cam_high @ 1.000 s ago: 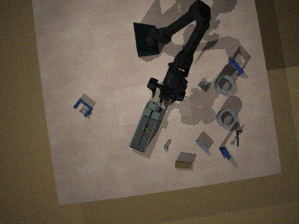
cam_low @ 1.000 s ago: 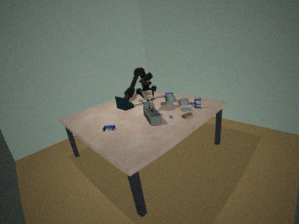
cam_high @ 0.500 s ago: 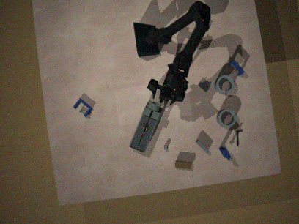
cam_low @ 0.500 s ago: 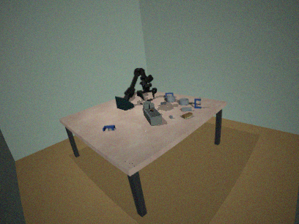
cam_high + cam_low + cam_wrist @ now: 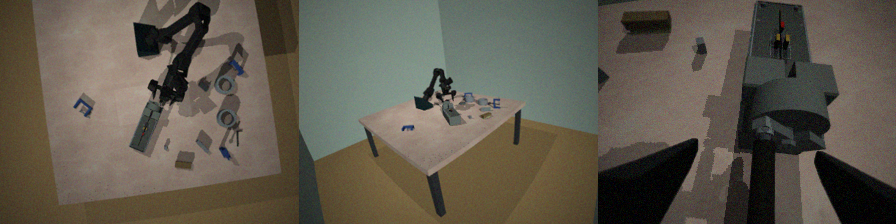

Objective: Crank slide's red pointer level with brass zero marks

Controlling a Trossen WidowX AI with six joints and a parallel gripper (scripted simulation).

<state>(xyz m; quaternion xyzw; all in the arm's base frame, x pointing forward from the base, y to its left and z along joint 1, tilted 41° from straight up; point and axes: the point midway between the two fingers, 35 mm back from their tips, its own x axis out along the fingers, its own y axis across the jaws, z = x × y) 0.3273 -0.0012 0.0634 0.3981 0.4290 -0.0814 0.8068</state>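
Now: gripper tip 2 cm past the dark handle, 1 cm to the right of it and 1 cm below it. Round my gripper tip: small grey cube (25 cm ahead, 9 cm below); then red pointer (16 cm ahead, 12 cm to the right, 2 cm below); then grey bar (27 cm ahead, 20 cm to the left, 9 cm below).
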